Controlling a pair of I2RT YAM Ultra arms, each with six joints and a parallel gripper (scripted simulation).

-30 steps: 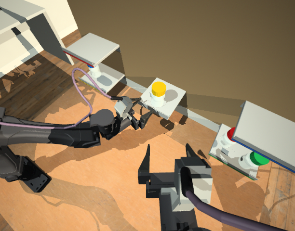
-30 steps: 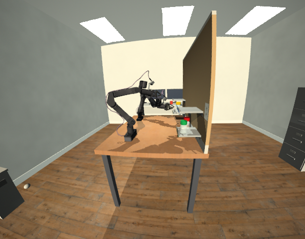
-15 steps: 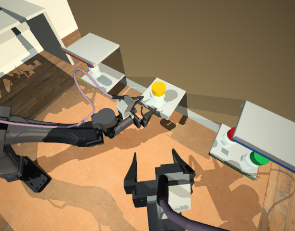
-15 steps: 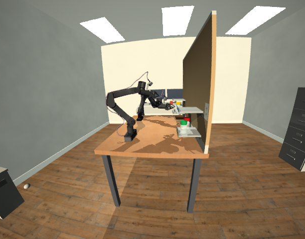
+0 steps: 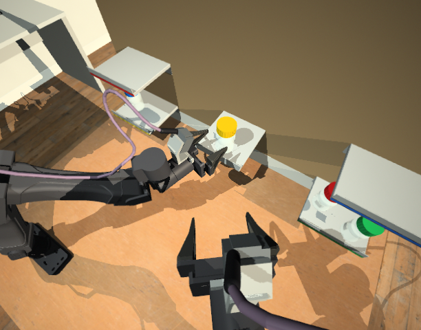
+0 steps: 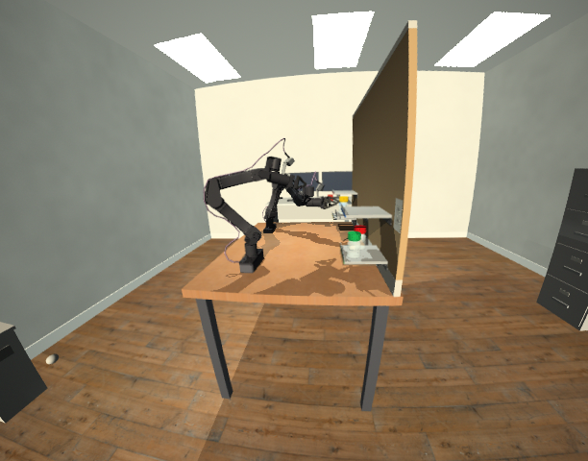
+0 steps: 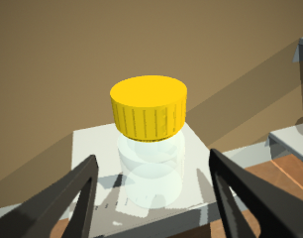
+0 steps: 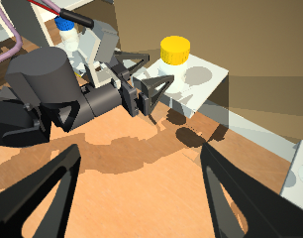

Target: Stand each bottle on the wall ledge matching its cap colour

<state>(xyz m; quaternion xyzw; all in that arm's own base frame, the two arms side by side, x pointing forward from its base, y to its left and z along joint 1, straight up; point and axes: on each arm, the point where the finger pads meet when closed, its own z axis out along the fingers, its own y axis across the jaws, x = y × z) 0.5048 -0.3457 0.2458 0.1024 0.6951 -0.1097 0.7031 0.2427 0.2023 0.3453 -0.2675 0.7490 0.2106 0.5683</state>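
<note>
Now: left hand 40 mm short of the yellow-capped bottle, 20 mm above it and 10 mm to the left of it. Also, from my left hand: red-capped bottle (350 mm to the right, 120 mm below, 50 mm ahead); blue-capped bottle (420 mm to the left, 120 mm below, 110 mm ahead); brown wall (190 mm above, 180 mm ahead, 30 mm to the right).
</note>
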